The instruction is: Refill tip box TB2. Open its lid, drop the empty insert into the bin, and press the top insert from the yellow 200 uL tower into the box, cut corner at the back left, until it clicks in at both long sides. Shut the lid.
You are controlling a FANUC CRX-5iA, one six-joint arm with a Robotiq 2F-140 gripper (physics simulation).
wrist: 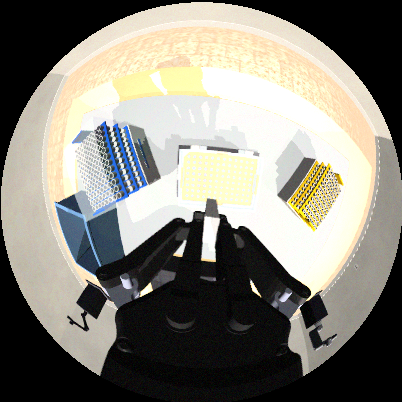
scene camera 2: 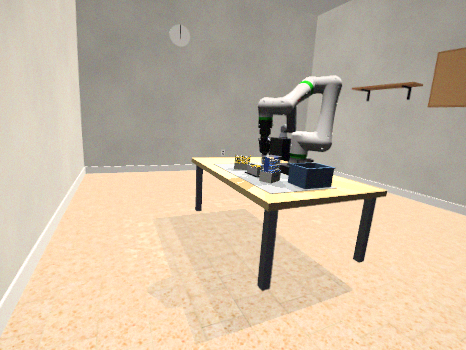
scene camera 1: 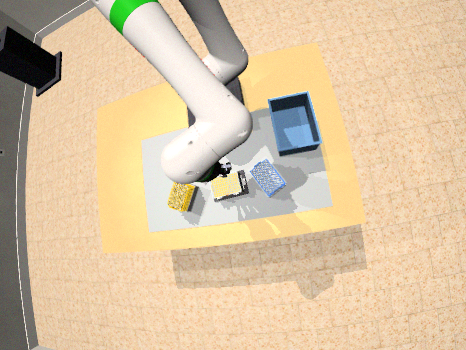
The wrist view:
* my gripper
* blue bin
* grey mat
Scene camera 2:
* blue bin
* grey mat
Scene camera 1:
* blue bin
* grey mat
